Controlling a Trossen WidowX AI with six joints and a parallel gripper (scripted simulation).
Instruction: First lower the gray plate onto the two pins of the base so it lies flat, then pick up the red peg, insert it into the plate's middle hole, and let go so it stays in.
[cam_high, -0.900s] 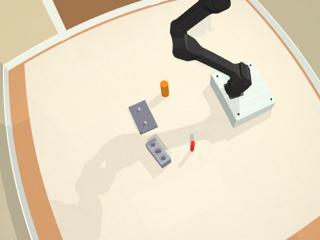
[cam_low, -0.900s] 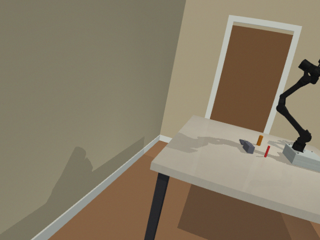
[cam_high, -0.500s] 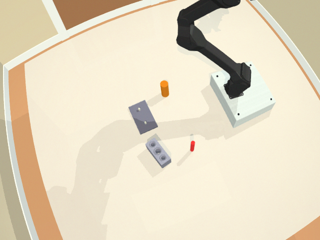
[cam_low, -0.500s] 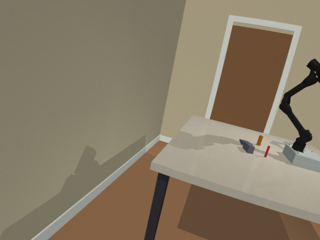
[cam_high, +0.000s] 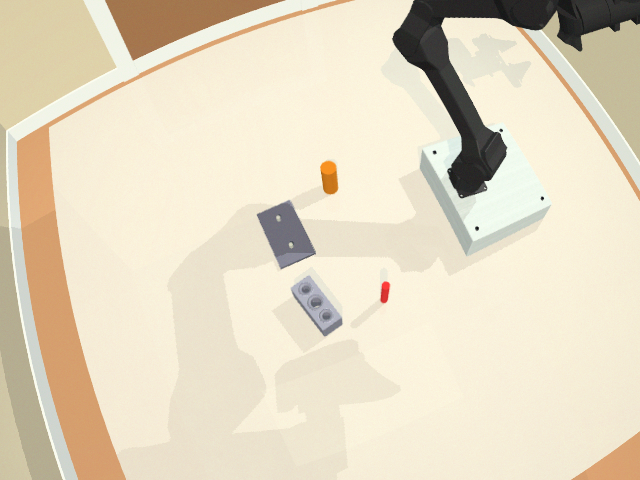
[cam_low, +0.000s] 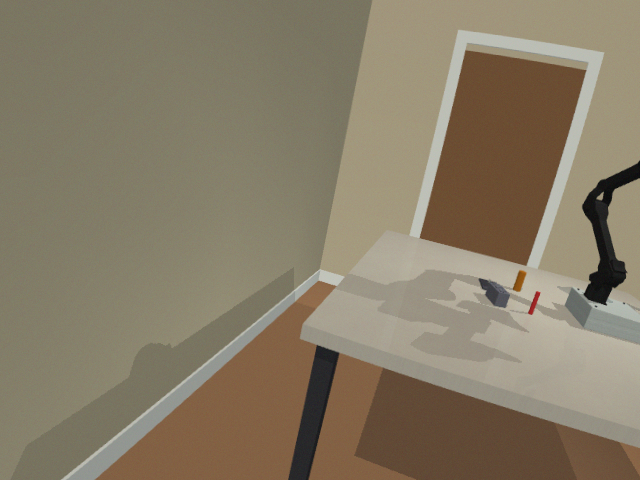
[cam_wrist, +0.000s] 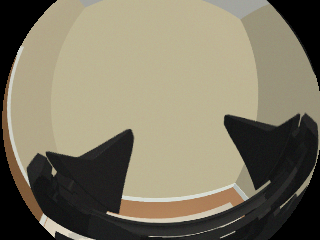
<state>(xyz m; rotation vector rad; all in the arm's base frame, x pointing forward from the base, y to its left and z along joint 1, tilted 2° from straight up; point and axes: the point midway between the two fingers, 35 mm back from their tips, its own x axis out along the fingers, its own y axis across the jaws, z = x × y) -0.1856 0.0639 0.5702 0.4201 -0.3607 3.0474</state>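
Now: gripper tip 610 mm above the gray plate, 580 mm short of it and 50 mm to the right of it. Also, from my gripper tip: red peg: 610 mm below, 470 mm ahead, 70 mm to the left; then orange cylinder: 610 mm below, 480 mm ahead, 170 mm to the right.
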